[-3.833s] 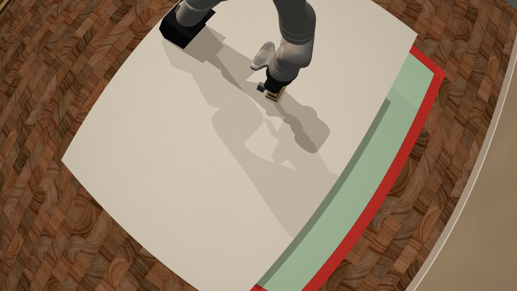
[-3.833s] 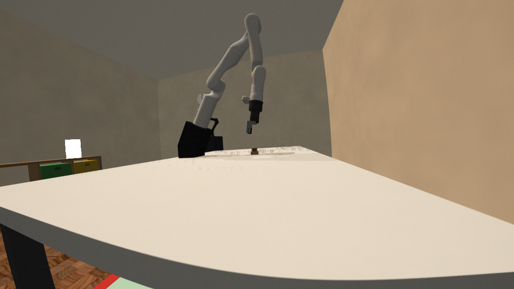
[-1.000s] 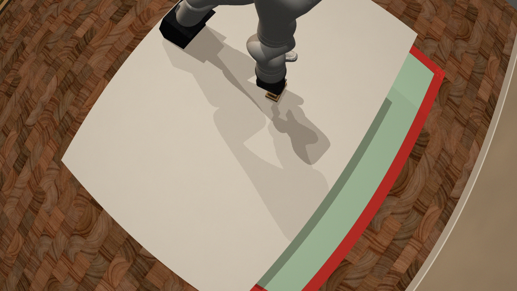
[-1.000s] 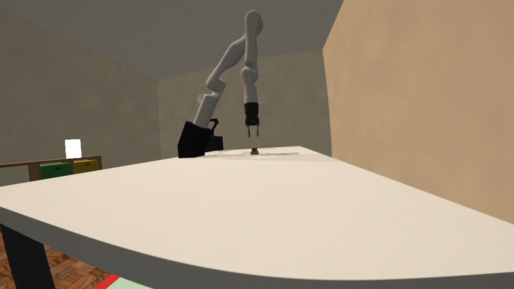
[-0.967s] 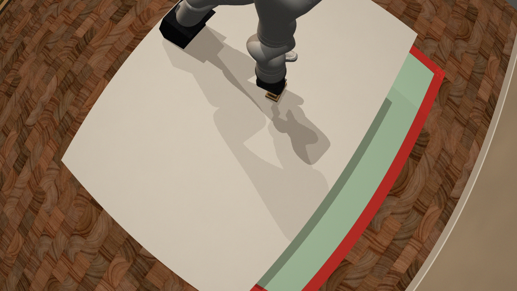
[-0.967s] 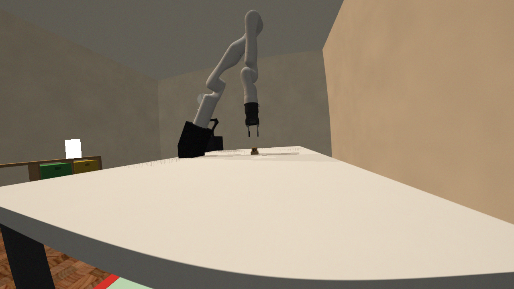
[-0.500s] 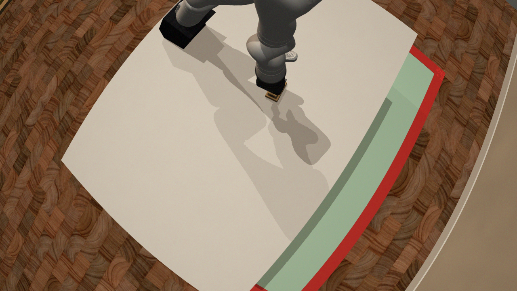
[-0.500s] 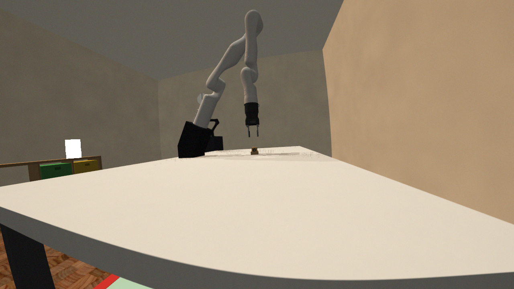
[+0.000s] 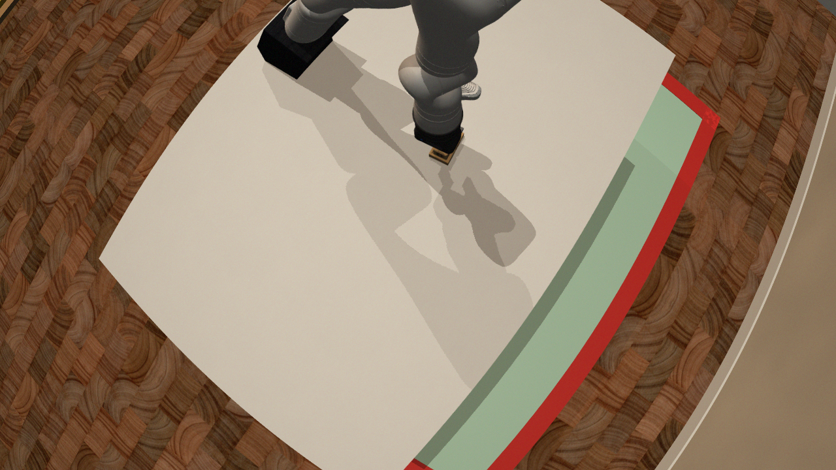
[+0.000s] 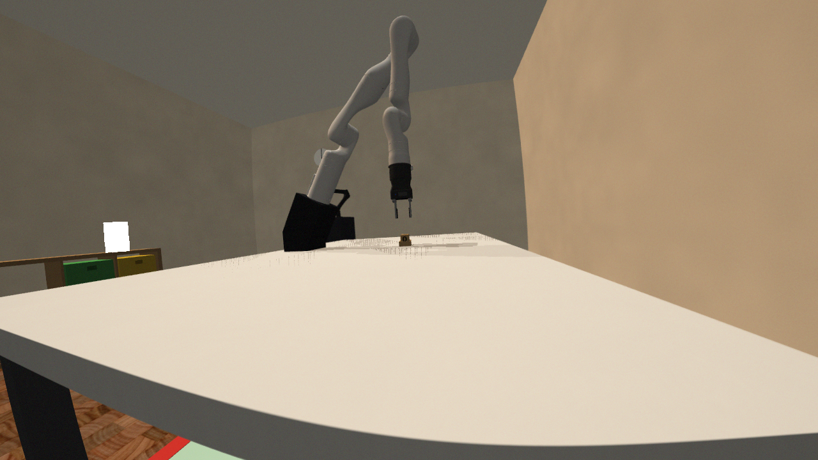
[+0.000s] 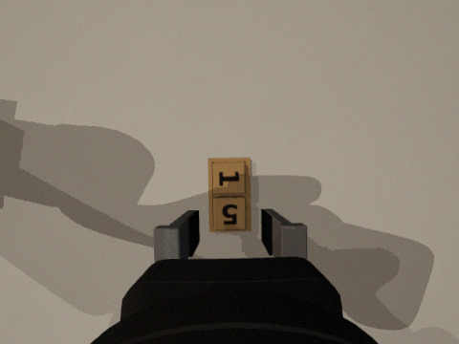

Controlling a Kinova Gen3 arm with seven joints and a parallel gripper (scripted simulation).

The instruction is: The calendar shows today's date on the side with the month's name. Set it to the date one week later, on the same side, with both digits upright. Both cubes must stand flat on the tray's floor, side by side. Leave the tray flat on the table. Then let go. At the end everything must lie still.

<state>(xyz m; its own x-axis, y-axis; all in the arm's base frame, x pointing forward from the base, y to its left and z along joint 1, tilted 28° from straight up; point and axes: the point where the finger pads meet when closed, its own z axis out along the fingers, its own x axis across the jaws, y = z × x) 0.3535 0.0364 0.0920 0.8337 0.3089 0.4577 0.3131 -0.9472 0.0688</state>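
Now: the wooden tray 110 mm below my hand, 10 mm to the left of it and 10 mm behind it.
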